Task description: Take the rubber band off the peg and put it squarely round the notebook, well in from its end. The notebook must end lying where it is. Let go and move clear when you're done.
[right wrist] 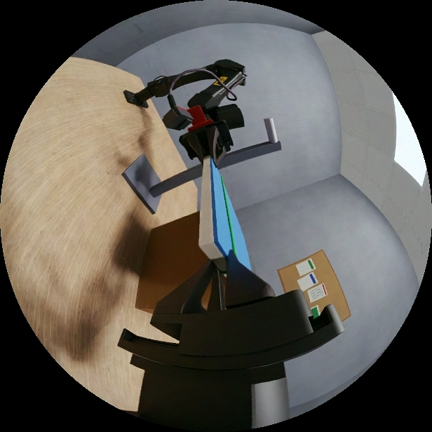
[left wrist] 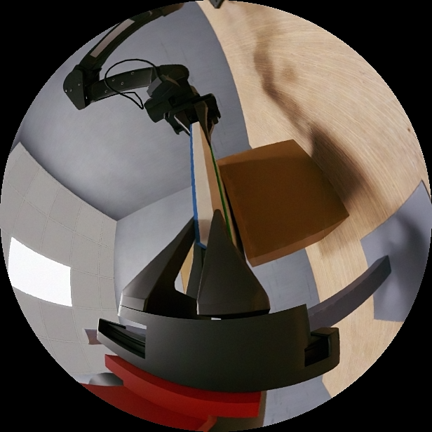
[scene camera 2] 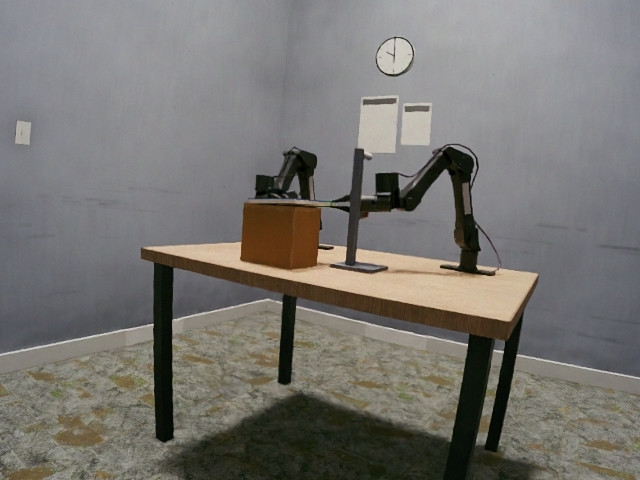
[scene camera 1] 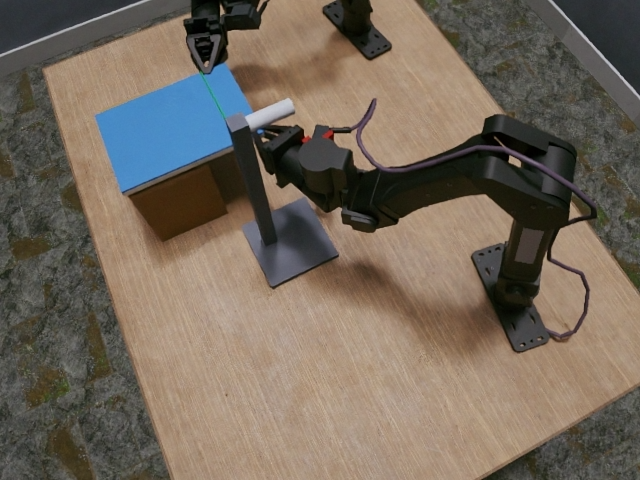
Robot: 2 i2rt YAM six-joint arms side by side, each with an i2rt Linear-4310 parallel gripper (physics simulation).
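Seen in the pictures: left gripper, fingertip midpoint: (scene camera 2: 330, 204); right gripper, fingertip midpoint: (scene camera 1: 207, 77); left arm's base, link origin: (scene camera 2: 467, 271) (scene camera 1: 508, 296); right arm's base, link origin: (scene camera 1: 356, 29).
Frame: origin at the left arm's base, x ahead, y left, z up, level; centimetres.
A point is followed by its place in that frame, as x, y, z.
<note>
The blue notebook (scene camera 1: 160, 129) @[51.5, -41.0, 20.1] (left wrist: 202, 185) (right wrist: 218, 212) lies flat on the brown box, overhanging it. The green rubber band (scene camera 1: 213, 97) @[41.4, -44.5, 20.3] (left wrist: 222, 195) (right wrist: 229, 215) is stretched round it near the end on the stand's side, one run across the top and one underneath. My right gripper (scene camera 1: 205, 70) @[41.4, -50.6, 18.9] (right wrist: 224, 256) is shut on the band at the notebook's far edge. My left gripper (scene camera 1: 257, 129) @[36.4, -36.6, 19.7] (left wrist: 208, 217) is shut on the band off the opposite edge, partly behind the stand's post in scene camera 1. The white peg (scene camera 1: 271, 113) @[34.4, -24.7, 37.3] (right wrist: 270, 130) is bare.
The brown box (scene camera 1: 178, 206) @[53.0, -31.7, 9.8] (scene camera 2: 279, 235) @[59.8, -35.6, 9.5] (left wrist: 285, 200) stands on the wooden table (scene camera 1: 289, 372) @[42.3, 0.7, 0.0]. The peg's grey stand (scene camera 1: 253, 180) @[38.9, -23.2, 25.1] (scene camera 2: 354, 206) @[40.0, -23.9, 19.7] (right wrist: 185, 181) rises close beside the notebook and my left gripper, its top above both. Its square base lies on the table.
</note>
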